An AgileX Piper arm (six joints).
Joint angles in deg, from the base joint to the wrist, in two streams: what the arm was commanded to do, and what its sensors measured. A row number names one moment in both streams.
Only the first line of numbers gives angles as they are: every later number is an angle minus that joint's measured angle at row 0.
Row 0, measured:
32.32 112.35 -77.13 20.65 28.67 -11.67
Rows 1 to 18, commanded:
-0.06 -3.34 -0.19 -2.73 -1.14 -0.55
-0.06 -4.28 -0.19 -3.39 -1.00 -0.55
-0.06 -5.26 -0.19 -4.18 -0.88 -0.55
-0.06 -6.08 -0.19 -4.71 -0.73 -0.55
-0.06 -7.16 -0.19 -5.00 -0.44 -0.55
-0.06 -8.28 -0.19 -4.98 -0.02 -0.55
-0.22 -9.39 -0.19 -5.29 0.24 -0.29
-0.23 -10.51 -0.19 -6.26 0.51 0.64
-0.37 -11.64 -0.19 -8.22 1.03 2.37
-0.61 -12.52 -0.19 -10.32 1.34 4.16
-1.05 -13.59 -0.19 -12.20 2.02 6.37
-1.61 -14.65 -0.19 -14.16 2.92 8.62
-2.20 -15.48 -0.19 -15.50 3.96 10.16
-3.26 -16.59 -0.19 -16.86 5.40 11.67
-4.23 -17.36 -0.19 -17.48 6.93 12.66
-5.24 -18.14 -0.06 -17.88 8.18 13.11
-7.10 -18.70 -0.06 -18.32 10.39 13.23
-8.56 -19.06 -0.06 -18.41 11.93 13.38
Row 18, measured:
-3.79 -16.59 0.00 -15.65 5.86 11.12
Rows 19 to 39, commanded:
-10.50 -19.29 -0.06 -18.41 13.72 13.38
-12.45 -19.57 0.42 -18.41 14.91 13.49
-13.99 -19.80 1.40 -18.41 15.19 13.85
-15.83 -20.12 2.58 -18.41 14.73 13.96
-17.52 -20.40 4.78 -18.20 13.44 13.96
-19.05 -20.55 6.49 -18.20 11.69 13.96
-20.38 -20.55 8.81 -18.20 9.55 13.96
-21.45 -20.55 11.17 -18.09 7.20 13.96
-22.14 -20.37 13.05 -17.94 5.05 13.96
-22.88 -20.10 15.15 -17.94 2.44 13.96
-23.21 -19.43 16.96 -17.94 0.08 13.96
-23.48 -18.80 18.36 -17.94 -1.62 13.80
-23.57 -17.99 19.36 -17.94 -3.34 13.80
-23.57 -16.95 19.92 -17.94 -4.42 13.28
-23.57 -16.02 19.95 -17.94 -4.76 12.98
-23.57 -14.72 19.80 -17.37 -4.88 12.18
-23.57 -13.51 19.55 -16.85 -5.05 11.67
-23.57 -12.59 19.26 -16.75 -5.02 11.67
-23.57 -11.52 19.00 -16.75 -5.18 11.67
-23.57 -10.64 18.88 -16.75 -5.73 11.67
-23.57 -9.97 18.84 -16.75 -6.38 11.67
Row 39, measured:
-23.20 -12.81 19.53 -17.04 -3.98 12.49
